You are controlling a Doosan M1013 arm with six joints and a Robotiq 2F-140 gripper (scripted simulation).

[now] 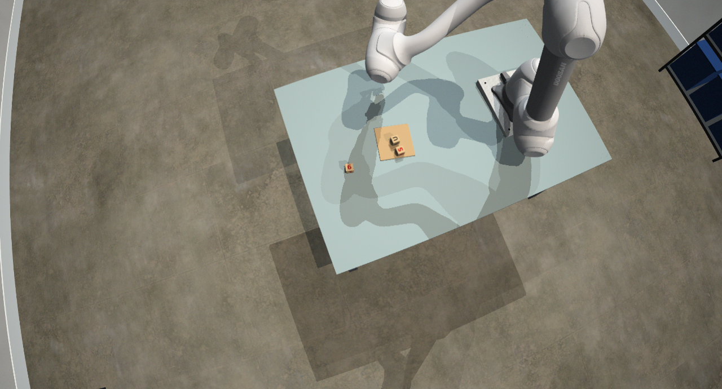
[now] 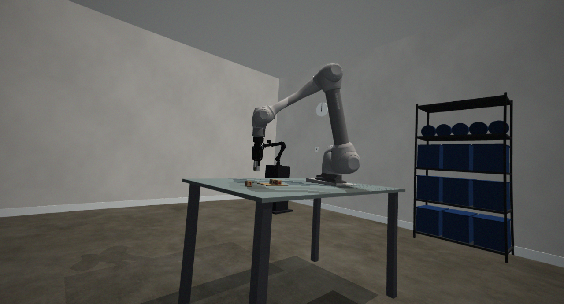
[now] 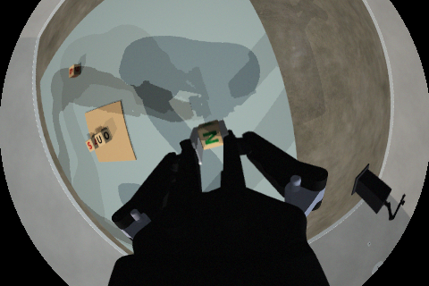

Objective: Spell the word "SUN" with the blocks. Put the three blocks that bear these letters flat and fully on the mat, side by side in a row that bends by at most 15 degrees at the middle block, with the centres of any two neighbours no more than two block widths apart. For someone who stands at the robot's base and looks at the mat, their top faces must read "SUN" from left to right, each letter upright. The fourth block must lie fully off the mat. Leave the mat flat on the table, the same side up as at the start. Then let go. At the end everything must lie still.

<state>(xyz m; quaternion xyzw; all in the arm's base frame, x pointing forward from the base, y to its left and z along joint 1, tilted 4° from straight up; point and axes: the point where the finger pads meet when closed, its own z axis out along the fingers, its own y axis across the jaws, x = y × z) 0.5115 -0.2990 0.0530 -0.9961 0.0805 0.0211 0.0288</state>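
My gripper is now 8 cm short of the mat, 24 cm to the right of it and 10 cm above it. From my hand the other things lie so: S block 8 cm ahead, 29 cm to the left, 9 cm below; then N block 2 cm below; then 6 block 29 cm ahead, 27 cm to the left, 9 cm below.
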